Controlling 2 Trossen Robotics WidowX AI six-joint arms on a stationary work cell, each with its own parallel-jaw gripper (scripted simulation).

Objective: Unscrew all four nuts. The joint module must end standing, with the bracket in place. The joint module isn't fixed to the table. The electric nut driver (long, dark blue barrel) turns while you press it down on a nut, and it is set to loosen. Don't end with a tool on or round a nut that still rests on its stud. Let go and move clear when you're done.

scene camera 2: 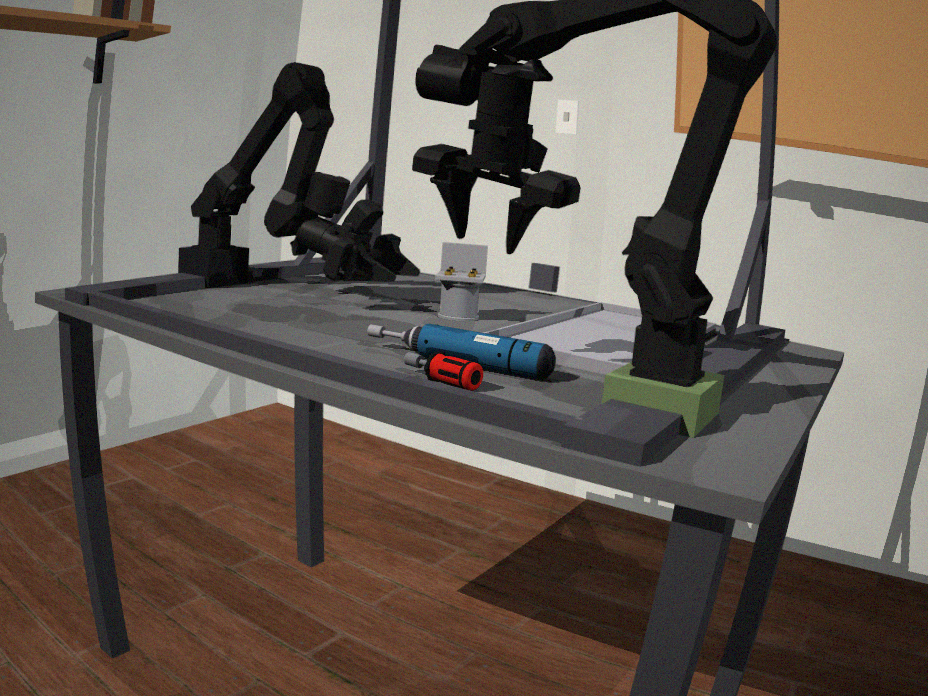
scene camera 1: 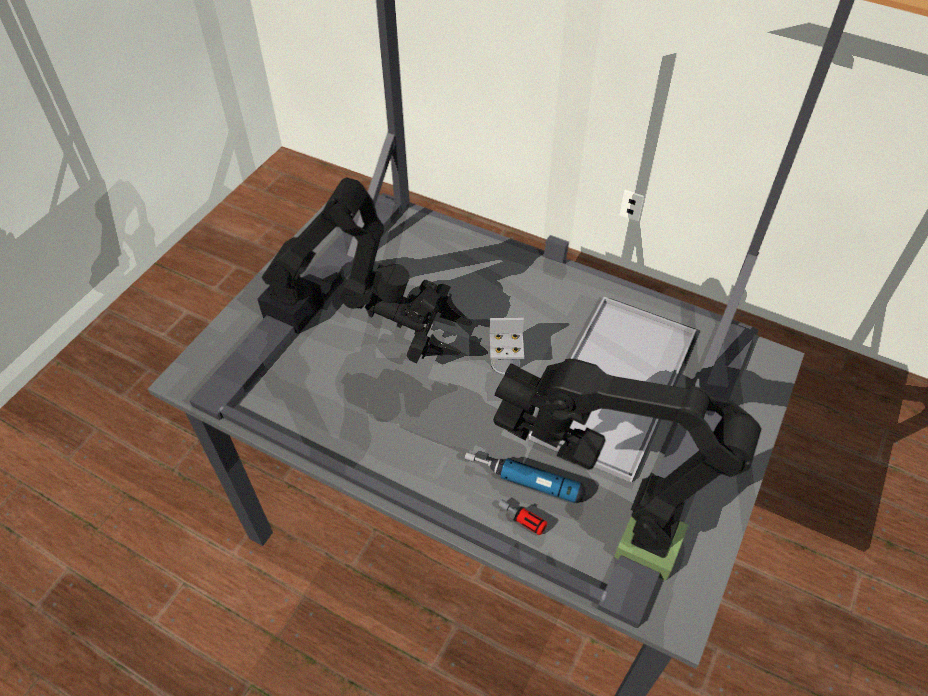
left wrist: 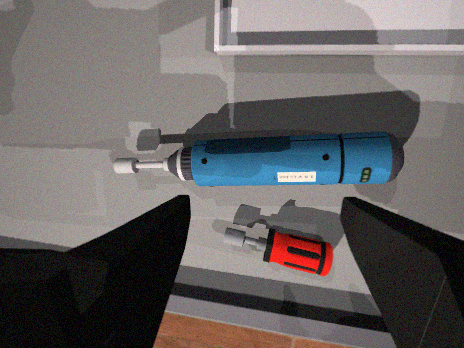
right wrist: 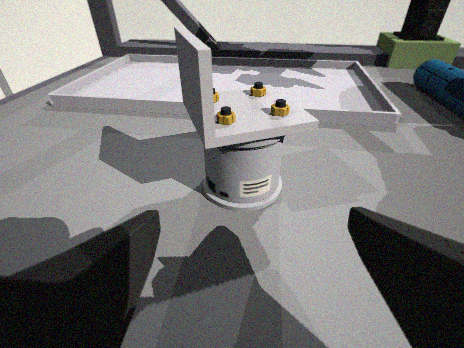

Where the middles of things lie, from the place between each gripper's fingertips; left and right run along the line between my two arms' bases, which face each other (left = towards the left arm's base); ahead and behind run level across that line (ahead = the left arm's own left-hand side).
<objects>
Right now my right hand is 4 cm past the joint module (right wrist: 243, 177), 12 cm to the right of it and 3 cm above it. From my right hand the other things lie so: shallow white tray (scene camera 1: 623, 341): 14 cm behind, 33 cm to the left, 6 cm below; then white L-shaped bracket (scene camera 1: 505, 327): 4 cm behind, 11 cm to the left, 1 cm above; then red-handled tool (scene camera 2: 468, 375): 24 cm ahead, 36 cm to the left, 5 cm below.
Right now the red-handled tool is 16 cm below my left hand, 7 cm ahead of it and 2 cm to the left of it. Also, from my left hand: shallow white tray: 30 cm behind, 17 cm below, 1 cm to the right; joint module: 23 cm to the right, 20 cm behind, 14 cm below; white L-shaped bracket: 23 cm to the right, 20 cm behind, 10 cm below.
</objects>
